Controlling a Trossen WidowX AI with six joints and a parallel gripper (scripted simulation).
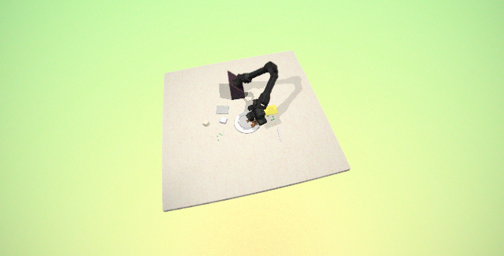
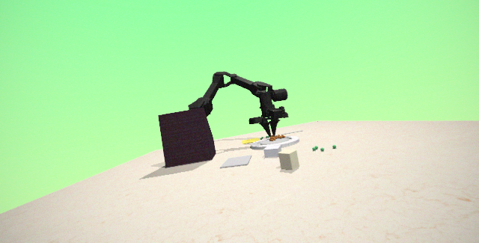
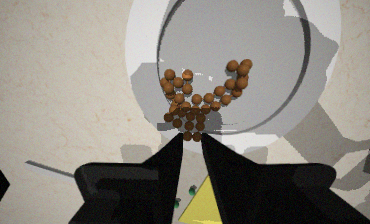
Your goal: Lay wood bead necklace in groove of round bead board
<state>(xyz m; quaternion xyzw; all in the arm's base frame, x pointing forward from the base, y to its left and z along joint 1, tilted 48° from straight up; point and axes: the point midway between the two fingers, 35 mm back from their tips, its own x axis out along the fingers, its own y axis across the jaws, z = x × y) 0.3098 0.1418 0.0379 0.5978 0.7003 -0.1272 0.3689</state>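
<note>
Now: gripper tip 8 cm to the left of the round white bead board, 1 cm past it and 1 cm above it. From my gripper tip the other things lie so: thin white strip 15 cm to the left, 14 cm ahead, 2 cm below; then yellow card 11 cm to the left, 10 cm behind, 2 cm below; then grey flat plate 26 cm to the right, 17 cm behind, 2 cm below.
</note>
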